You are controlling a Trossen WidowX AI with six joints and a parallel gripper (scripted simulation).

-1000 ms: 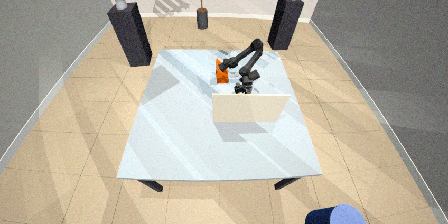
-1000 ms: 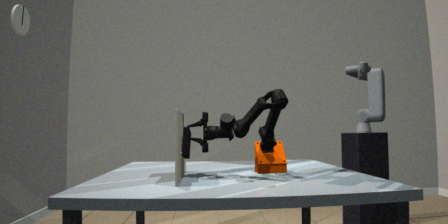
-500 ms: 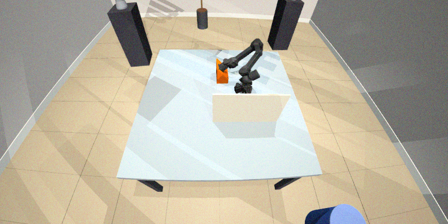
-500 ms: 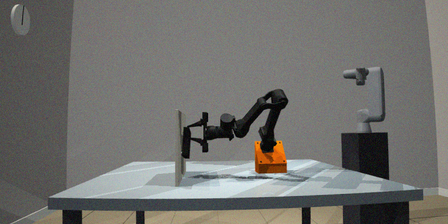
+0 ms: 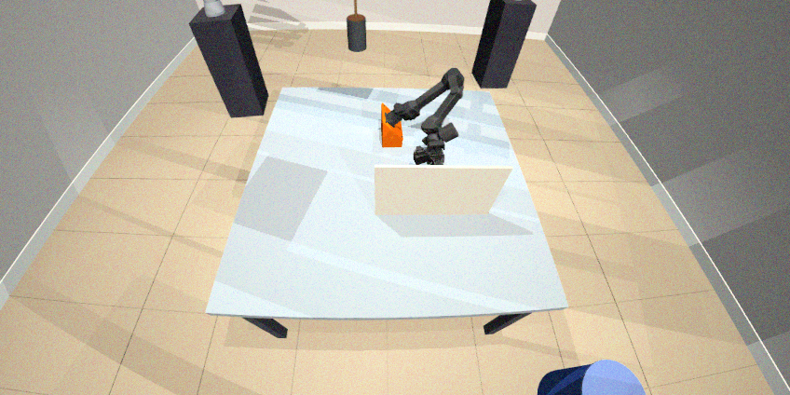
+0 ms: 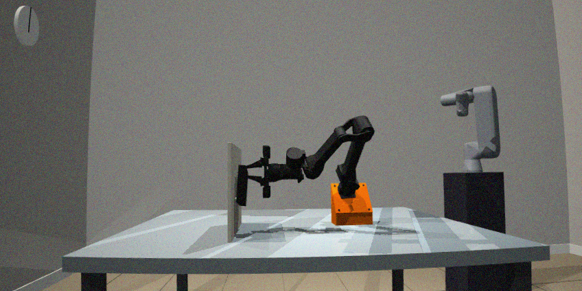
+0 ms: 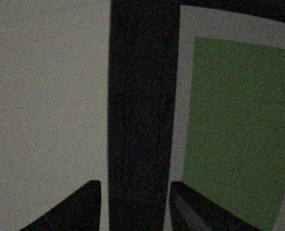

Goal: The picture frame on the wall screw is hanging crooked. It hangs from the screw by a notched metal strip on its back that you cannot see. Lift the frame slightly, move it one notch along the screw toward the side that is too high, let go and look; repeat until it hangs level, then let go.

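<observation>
My gripper tip is 50 mm above the picture frame and 10 mm short of it. From my gripper tip the other things lie so: wall panel (60 mm below, 20 mm ahead).
</observation>
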